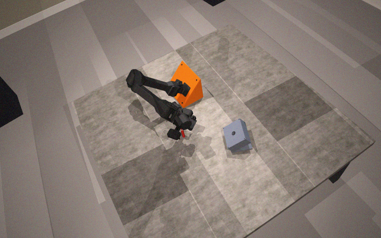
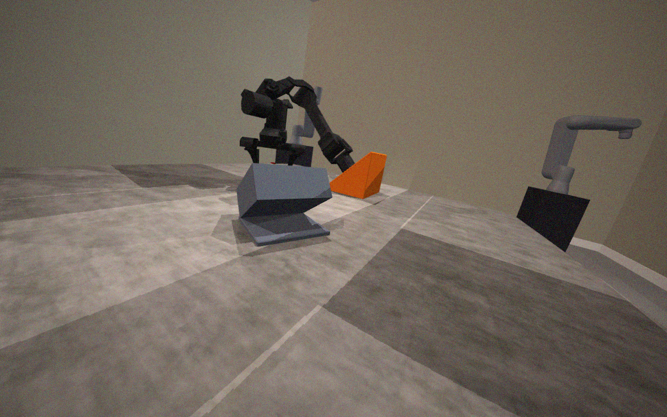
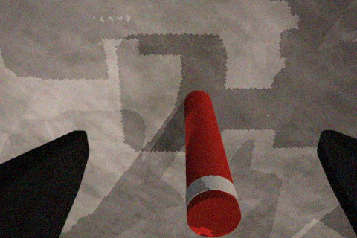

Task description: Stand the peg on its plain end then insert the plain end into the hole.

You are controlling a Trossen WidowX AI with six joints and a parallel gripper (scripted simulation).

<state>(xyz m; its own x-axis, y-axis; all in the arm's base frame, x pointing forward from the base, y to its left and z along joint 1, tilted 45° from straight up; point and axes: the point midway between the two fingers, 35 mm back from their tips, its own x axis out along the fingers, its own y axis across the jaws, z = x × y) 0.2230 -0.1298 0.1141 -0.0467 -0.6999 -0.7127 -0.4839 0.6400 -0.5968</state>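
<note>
Right now the sloped panel is 210 mm ahead of my gripper tip, 200 mm to the left of it and 20 mm above it. Round my gripper tip: red peg: 10 mm above.
</note>
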